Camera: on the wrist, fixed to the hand. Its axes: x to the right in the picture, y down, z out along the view.
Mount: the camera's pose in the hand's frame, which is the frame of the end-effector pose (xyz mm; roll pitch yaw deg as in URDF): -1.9 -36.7 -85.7 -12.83 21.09 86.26
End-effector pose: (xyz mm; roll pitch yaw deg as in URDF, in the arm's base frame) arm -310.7 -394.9 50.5 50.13 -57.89 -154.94
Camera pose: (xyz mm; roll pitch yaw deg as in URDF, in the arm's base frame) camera -355.7 -462.6 4.7 -72.22 -17.98 -41.55
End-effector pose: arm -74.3 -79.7 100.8 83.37 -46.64 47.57
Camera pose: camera -112.1 -1.2 67.6 -76.58 -40.59 -170.18
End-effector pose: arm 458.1 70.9 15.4 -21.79 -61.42 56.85
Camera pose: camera 544.4 82.6 -17.8 -80.14 15.77 106.27
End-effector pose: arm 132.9 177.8 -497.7 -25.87 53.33 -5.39
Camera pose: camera 76.4 112.4 -532.7 50.76 29.00 123.51
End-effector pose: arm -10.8 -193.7 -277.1 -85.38 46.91 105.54
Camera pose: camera 68.9 -150.4 -255.4 94.25 44.28 -51.12
